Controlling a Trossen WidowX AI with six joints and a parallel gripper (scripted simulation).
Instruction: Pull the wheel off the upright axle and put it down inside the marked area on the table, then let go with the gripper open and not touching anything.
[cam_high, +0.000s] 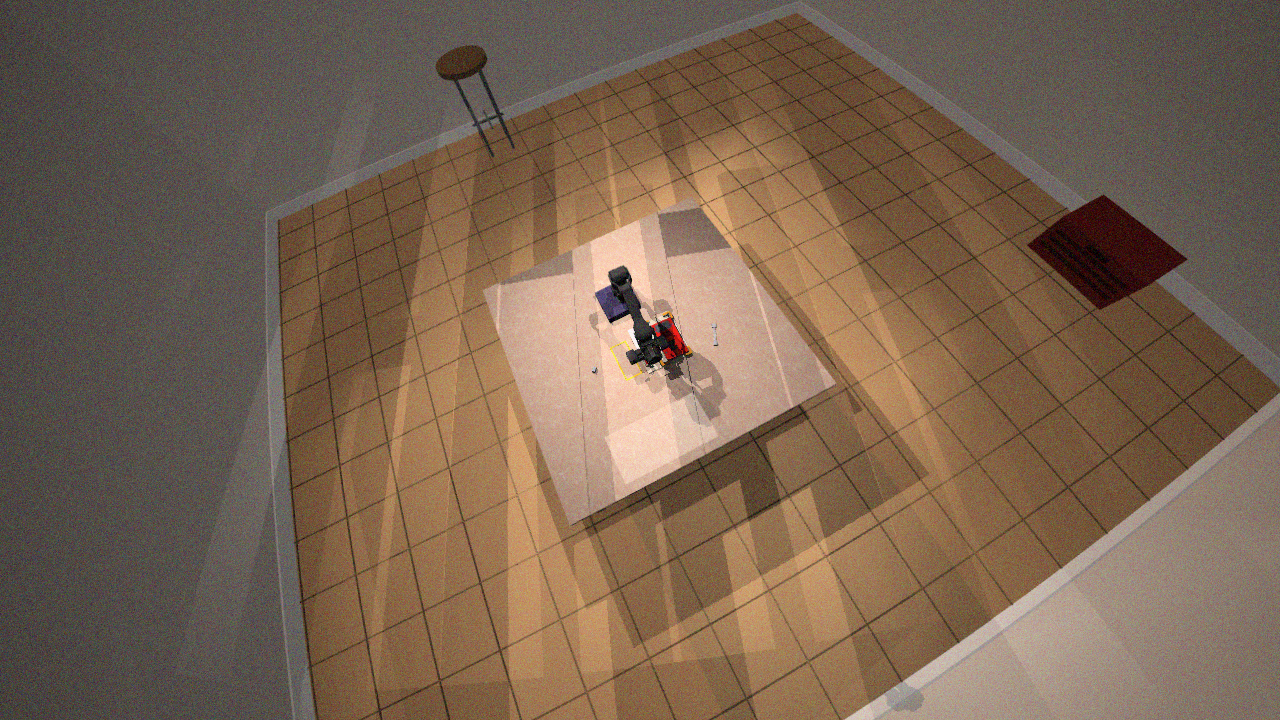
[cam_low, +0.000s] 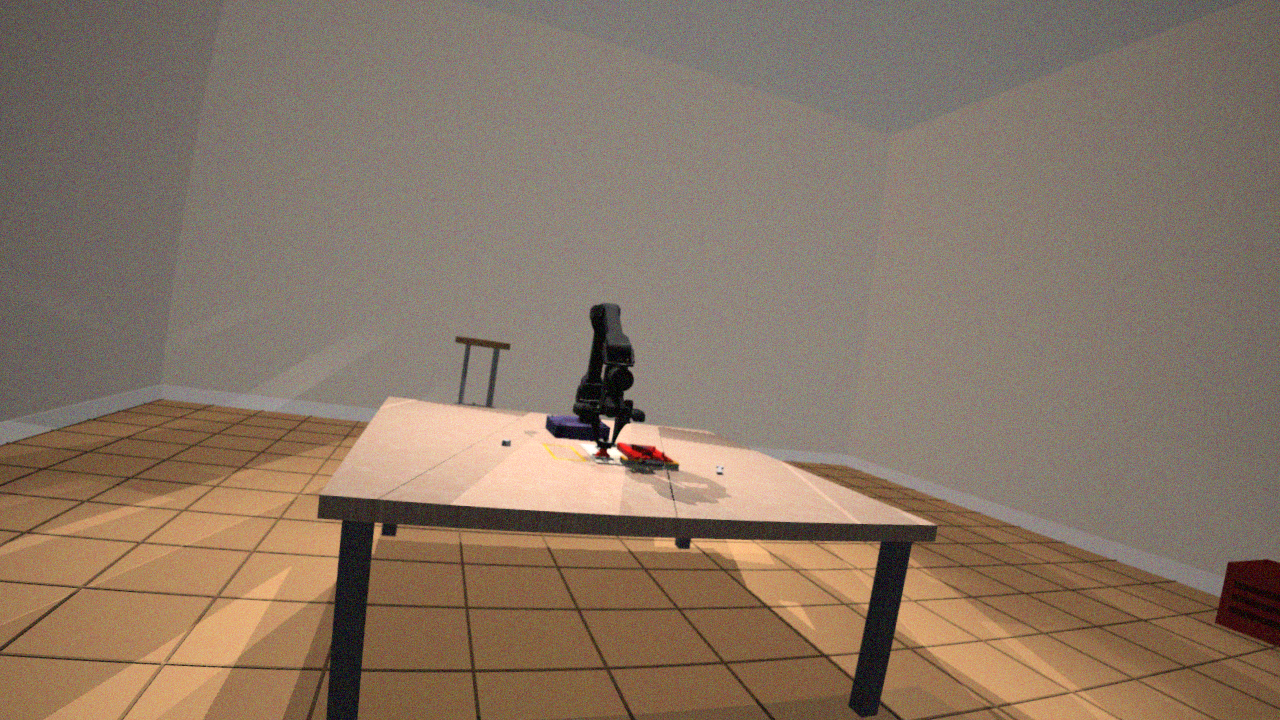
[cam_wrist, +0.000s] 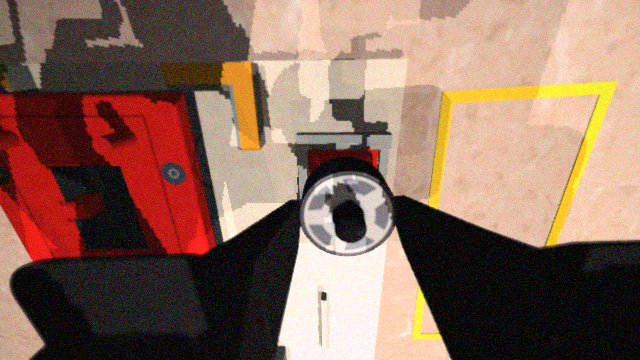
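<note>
My gripper tip is now 1 cm above the axle block.
</note>
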